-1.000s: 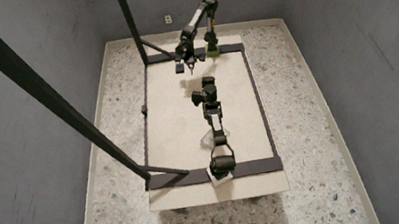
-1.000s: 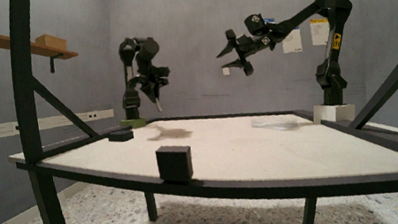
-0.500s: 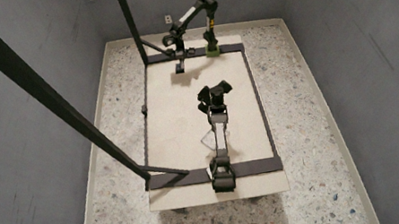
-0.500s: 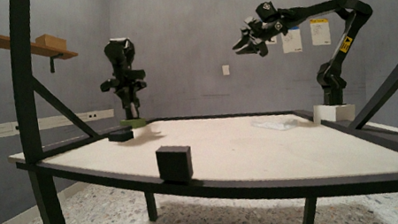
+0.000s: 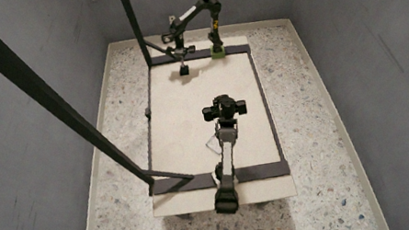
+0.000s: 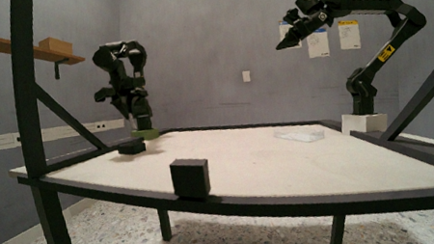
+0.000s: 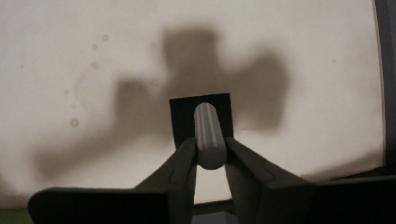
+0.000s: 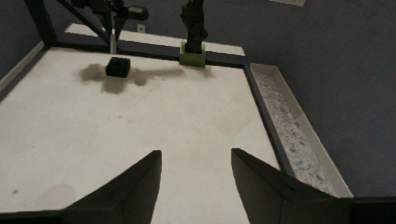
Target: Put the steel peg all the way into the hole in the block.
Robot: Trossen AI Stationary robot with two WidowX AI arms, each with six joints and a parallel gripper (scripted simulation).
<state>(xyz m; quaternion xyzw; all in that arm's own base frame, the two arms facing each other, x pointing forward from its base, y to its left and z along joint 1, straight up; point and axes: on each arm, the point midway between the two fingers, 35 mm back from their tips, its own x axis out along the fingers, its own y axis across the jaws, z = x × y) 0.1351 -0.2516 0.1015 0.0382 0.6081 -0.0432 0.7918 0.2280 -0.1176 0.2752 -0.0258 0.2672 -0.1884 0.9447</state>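
Now: the steel peg 2 cm to the right of my left hand and 4 cm below it. From my left hand the other things lie so: dark block: 13 cm below; tray: 23 cm ahead, 54 cm to the right, 14 cm below.
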